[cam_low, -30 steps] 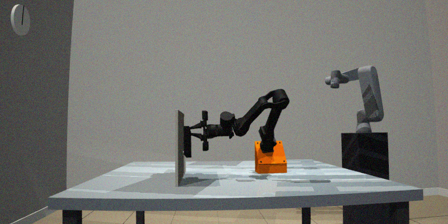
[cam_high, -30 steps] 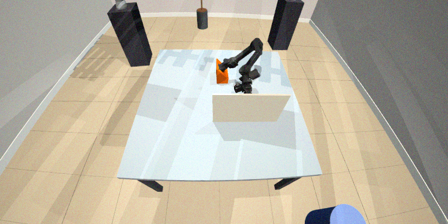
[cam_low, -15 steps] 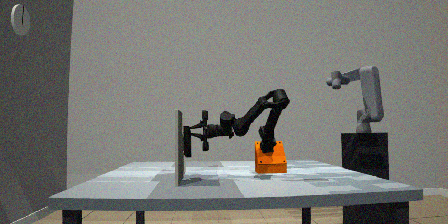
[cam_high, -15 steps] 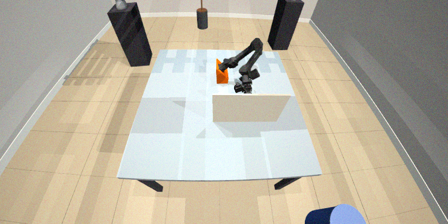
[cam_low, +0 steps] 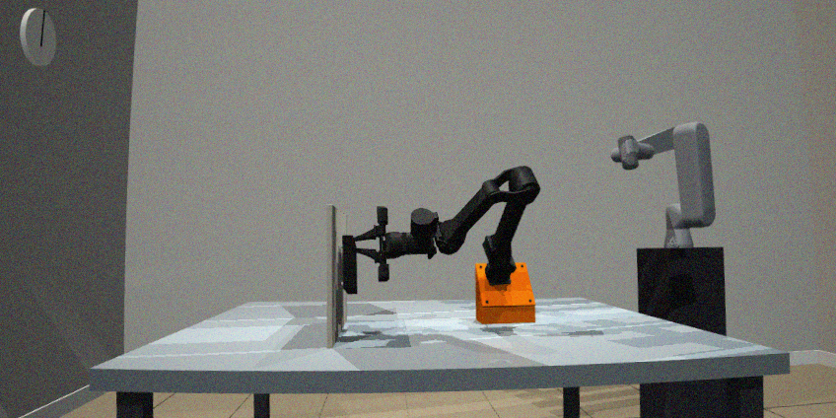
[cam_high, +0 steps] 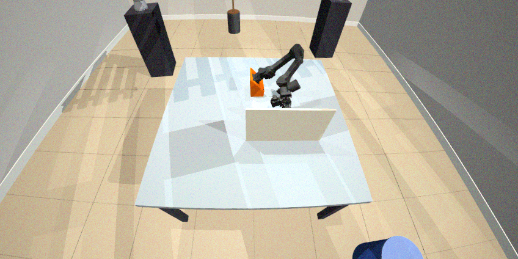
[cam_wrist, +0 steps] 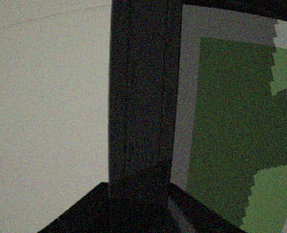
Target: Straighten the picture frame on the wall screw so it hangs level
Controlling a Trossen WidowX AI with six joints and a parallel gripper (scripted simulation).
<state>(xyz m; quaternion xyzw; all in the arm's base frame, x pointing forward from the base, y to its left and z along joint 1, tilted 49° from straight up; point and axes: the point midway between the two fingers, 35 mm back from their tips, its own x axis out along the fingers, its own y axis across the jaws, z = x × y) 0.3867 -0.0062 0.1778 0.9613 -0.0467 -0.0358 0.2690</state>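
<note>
Right now the picture frame is 1 cm ahead of my gripper tip, 1 cm to the left of it and 5 cm below it. The rest, counted from my gripper tip: wall panel: 2 cm ahead, 7 cm below.
</note>
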